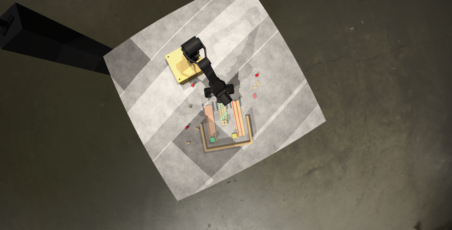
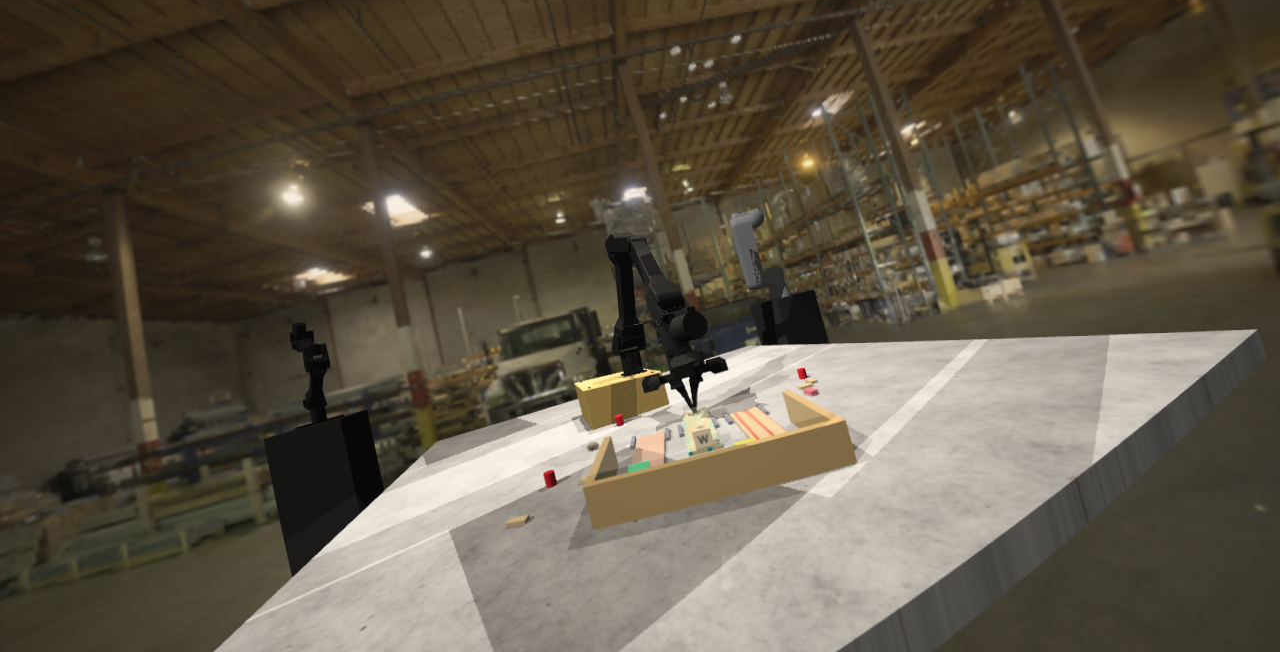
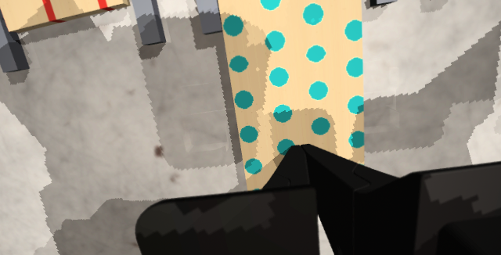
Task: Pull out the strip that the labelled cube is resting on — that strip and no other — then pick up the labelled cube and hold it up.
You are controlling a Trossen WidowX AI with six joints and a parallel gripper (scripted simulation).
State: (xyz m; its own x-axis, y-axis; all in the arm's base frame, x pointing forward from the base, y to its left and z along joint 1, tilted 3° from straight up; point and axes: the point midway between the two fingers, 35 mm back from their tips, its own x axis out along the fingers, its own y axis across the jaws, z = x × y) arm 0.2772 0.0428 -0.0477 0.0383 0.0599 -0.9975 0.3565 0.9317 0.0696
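My gripper tip is now 19 cm short of the labelled cube, 7 cm to the left of it and 2 cm below it. From my gripper tip the other things lie so: wood chip 9 cm ahead, 23 cm to the left.
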